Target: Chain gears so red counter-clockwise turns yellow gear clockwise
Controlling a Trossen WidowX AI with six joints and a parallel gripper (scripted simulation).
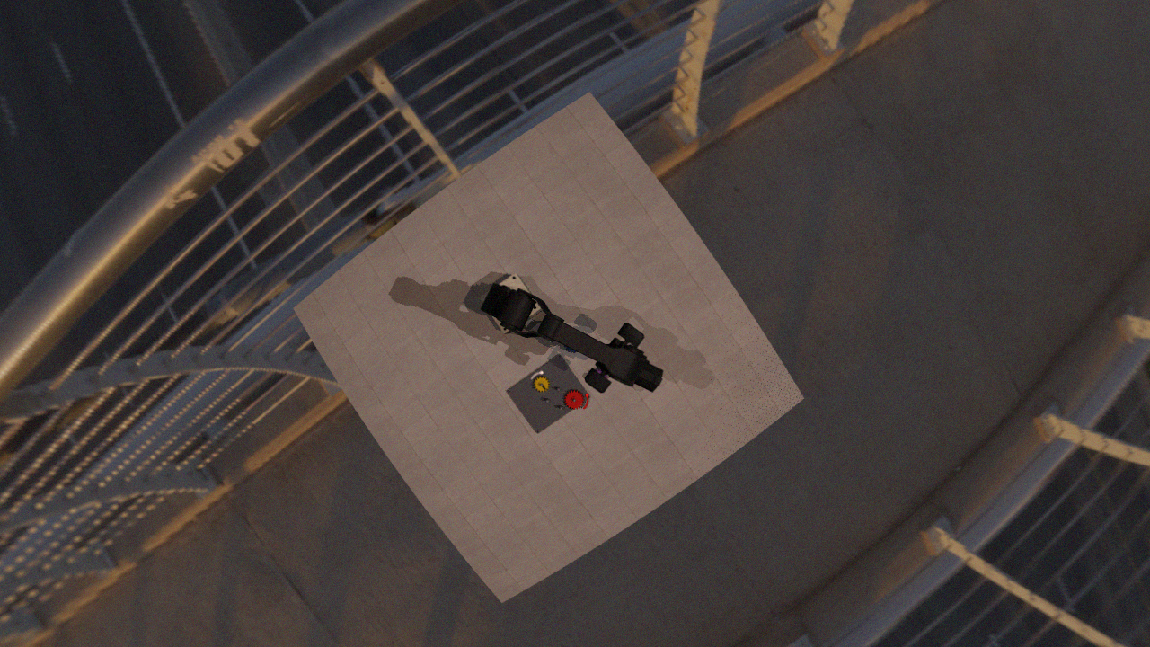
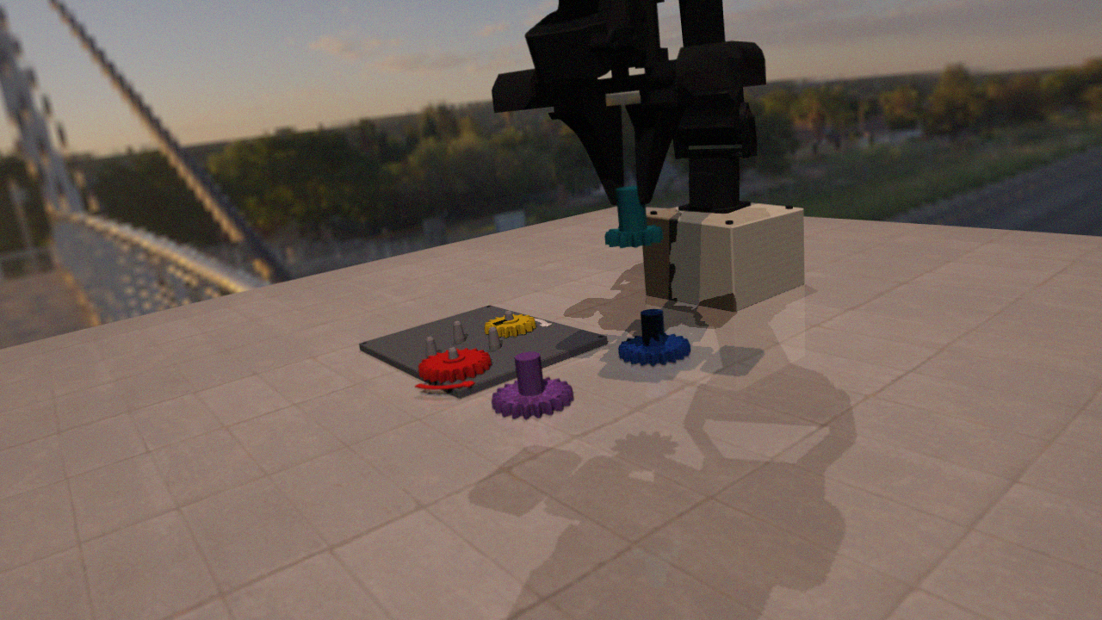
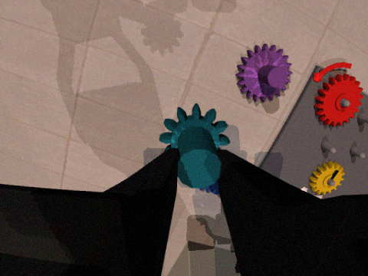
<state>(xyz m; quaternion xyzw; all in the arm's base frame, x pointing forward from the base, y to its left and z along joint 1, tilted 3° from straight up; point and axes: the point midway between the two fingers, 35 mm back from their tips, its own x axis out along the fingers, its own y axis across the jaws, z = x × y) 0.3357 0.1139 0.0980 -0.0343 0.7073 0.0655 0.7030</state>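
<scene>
Now: gripper tip 3 cm short of the red gear, 18 cm to the left of it and 14 cm above it. The rest, counted from my gripper tip: blue gear (9 cm behind, 5 cm to the right, 14 cm below); then purple gear (4 cm ahead, 8 cm to the right, 14 cm below); then teal gear (1 cm below).
</scene>
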